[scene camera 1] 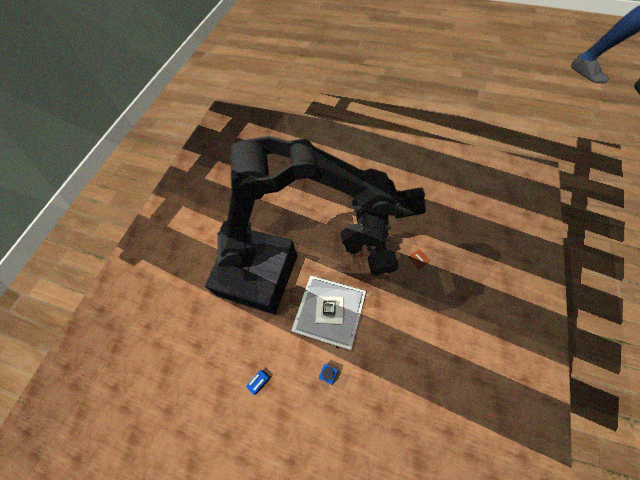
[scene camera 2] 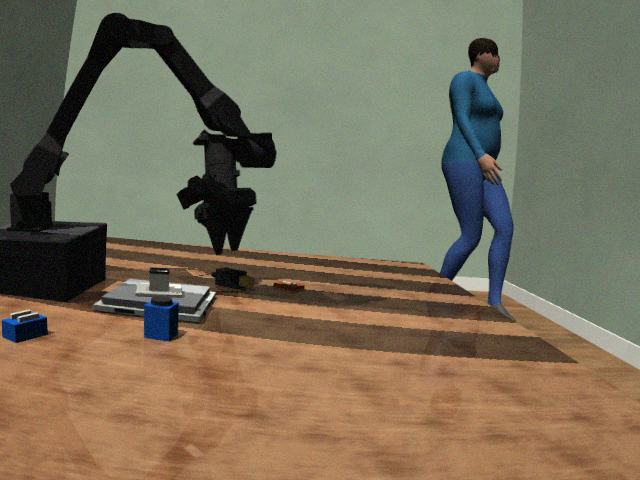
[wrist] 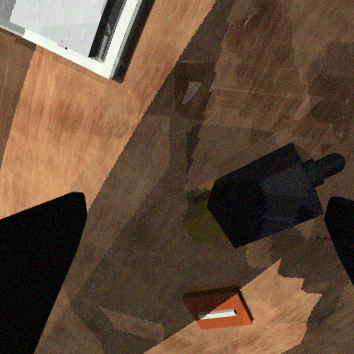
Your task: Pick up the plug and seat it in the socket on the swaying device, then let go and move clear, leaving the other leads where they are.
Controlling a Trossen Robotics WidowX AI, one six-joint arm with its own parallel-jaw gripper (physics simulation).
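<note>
The plug (scene camera 2: pixel 231 277) (wrist: pixel 265 200), a black block with a dull yellow end and a short round stub at its other end, lies on the table. The device (scene camera 1: pixel 308 320) (scene camera 2: pixel 197 311) (wrist: pixel 55 30) is a grey and white slab near the arm's base. Its small upright square socket (scene camera 1: pixel 329 307) (scene camera 2: pixel 159 279) stands on a pale pad at its middle. My gripper (scene camera 2: pixel 226 251) (wrist: pixel 209 207) is open and empty, pointing down above the plug. In the wrist view the plug lies right of centre between the fingers, near the right one. In scene camera 1 the arm mostly hides the plug.
An orange block (scene camera 1: pixel 423 260) (scene camera 2: pixel 288 286) (wrist: pixel 237 302) with a white bar lies beyond the plug's yellow end. A blue block with a round dark top (scene camera 1: pixel 328 373) (scene camera 2: pixel 160 322) and a blue block with white bars (scene camera 1: pixel 257 382) (scene camera 2: pixel 24 329) stand nearer scene camera 2. A person (scene camera 2: pixel 478 129) is in the background.
</note>
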